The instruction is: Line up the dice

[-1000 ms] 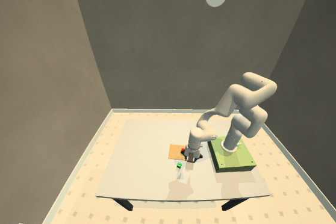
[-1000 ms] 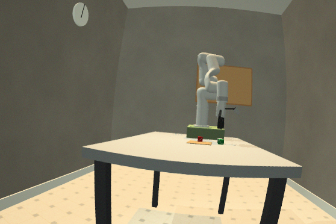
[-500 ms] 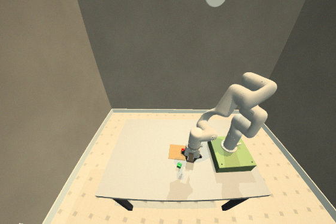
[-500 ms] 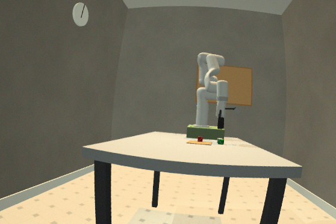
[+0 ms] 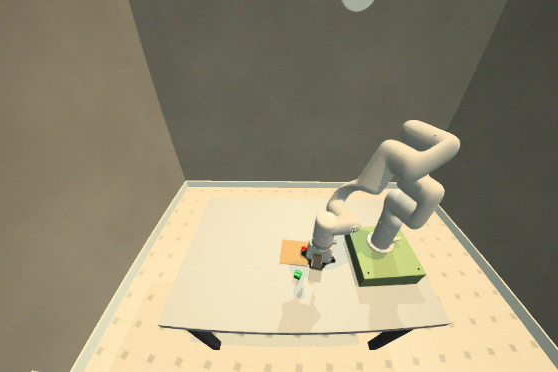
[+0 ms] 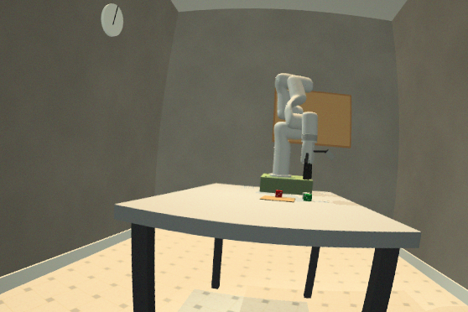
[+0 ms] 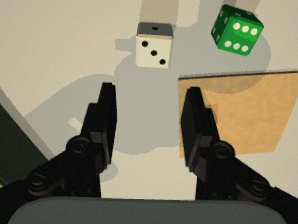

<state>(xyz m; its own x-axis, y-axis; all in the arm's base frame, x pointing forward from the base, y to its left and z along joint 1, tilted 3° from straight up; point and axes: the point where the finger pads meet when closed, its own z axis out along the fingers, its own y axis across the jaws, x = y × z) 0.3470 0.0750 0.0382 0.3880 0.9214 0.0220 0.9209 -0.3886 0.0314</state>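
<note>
The white die is 90 mm below my hand. The rest, counted from my hand: red die: 130 mm to the right, 90 mm below, 20 mm ahead; green die: 90 mm below, 70 mm ahead, 10 mm to the right; mat: 130 mm to the right, 110 mm below, 60 mm ahead.
</note>
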